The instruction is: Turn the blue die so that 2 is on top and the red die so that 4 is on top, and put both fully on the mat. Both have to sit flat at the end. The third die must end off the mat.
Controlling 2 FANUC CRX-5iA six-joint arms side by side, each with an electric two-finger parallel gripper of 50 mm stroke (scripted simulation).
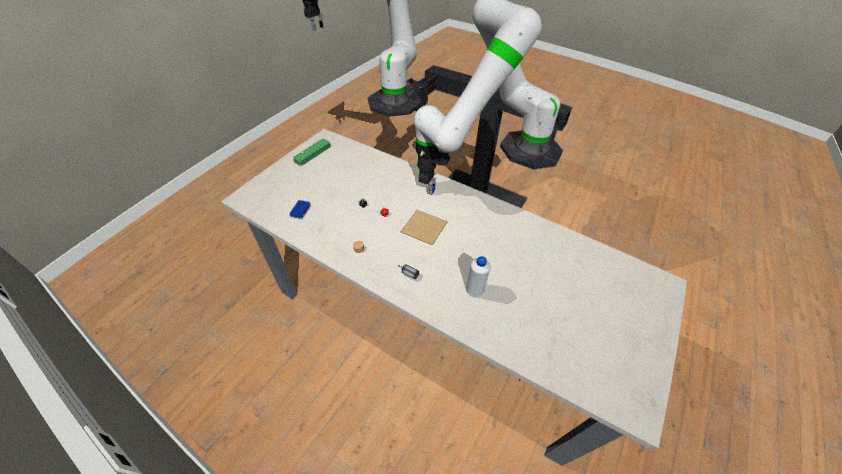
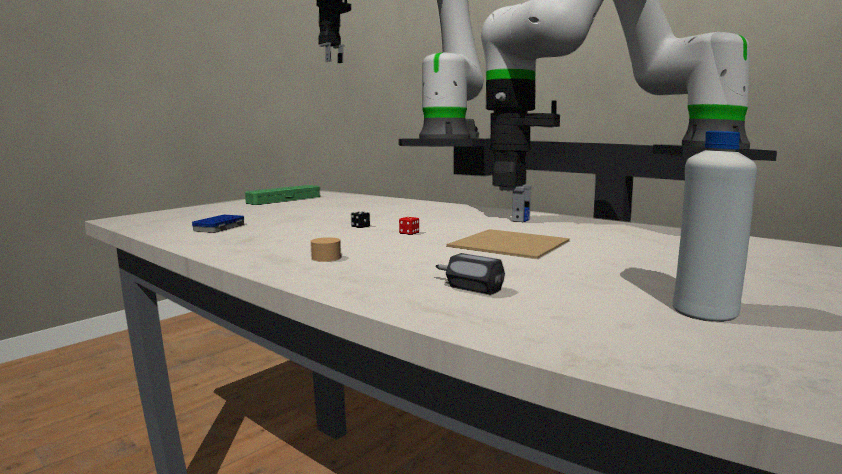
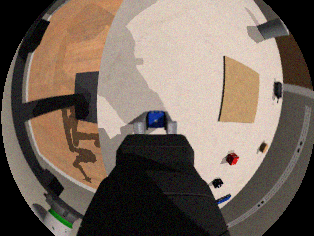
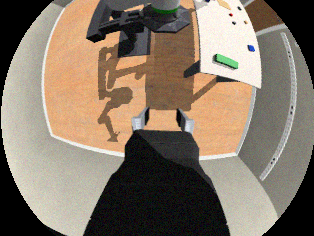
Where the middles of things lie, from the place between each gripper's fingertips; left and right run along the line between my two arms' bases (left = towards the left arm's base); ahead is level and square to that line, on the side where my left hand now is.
The tan mat (image 2: pixel 533 246) is 200 mm ahead of my left hand (image 2: pixel 521 220), 80 mm to the left of it and 20 mm below it. From my left hand the other things lie so: dark screwdriver-like tool (image 2: pixel 480 274) 420 mm ahead, 150 mm to the left; white bottle (image 2: pixel 719 188) 350 mm ahead, 390 mm to the left, 60 mm above.
Right now my right hand (image 2: pixel 334 62) is 1000 mm to the right of the tan mat, 560 mm short of it and 440 mm above it. Round my right hand: dark screwdriver-like tool (1070 mm to the left, 780 mm ahead, 420 mm below).
